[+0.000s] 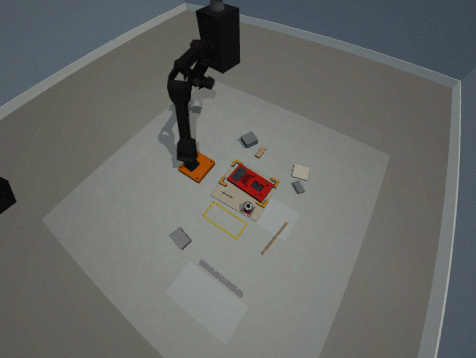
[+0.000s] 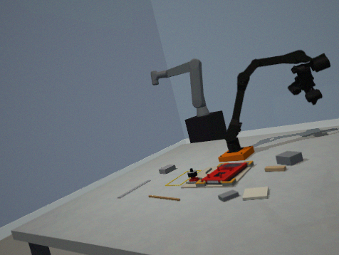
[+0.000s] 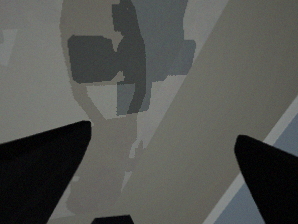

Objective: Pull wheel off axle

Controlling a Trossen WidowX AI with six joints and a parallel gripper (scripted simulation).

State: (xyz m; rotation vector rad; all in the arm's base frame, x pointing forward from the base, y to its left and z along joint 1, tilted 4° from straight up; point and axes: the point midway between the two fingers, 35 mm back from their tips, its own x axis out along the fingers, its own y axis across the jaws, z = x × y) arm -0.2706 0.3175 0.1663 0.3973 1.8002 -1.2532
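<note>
My gripper tip is 65 cm short of the black wheel, 29 cm to the left of it and 15 cm above it. Also, from my gripper tip: wooden block: 50 cm ahead, 18 cm below; wooden rod: 82 cm ahead, 31 cm to the right, 19 cm below; beige tile: 72 cm ahead, 19 cm below, 3 cm to the left.
</note>
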